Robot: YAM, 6 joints.
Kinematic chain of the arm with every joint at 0, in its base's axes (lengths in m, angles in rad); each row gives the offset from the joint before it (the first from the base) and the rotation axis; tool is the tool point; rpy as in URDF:
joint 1: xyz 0 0 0.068 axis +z
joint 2: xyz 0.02 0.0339 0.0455 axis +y
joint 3: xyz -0.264 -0.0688 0 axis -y
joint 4: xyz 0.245 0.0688 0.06 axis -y
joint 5: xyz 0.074 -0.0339 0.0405 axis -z
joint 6: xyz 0.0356 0 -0.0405 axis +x
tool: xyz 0 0 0 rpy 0 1.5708 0
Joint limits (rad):
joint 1: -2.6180..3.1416
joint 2: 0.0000..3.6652
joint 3: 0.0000..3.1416
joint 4: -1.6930..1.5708
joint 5: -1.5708..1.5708
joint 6: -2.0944..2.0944
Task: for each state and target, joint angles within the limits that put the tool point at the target. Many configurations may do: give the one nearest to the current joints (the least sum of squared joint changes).
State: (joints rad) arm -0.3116 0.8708 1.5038 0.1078 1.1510 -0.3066
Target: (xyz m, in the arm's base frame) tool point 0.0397 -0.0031 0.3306
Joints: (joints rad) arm 0.4098 0.0873 0.6537 -0.4513 0.5517 -0.3066
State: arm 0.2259 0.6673 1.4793 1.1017 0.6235 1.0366
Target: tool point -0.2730 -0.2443 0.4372
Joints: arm 0.6686 0.1153 1.5705 1.2489 0.6826 1.0366
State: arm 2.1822 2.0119 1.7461 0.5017 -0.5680 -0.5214
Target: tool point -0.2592 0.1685 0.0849
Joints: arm 2.4944 1.8549 0.7083 0.1902 -0.6610 -0.5214
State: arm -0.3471 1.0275 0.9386 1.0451 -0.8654 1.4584
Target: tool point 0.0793 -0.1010 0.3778
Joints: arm -1.1004 0.6802 0.5143 1.0931 -0.7750 1.4584
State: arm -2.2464 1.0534 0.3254 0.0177 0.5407 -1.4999
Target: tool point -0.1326 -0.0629 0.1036
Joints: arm -2.5581 1.0313 0.1406 -0.0561 0.6158 -1.4999
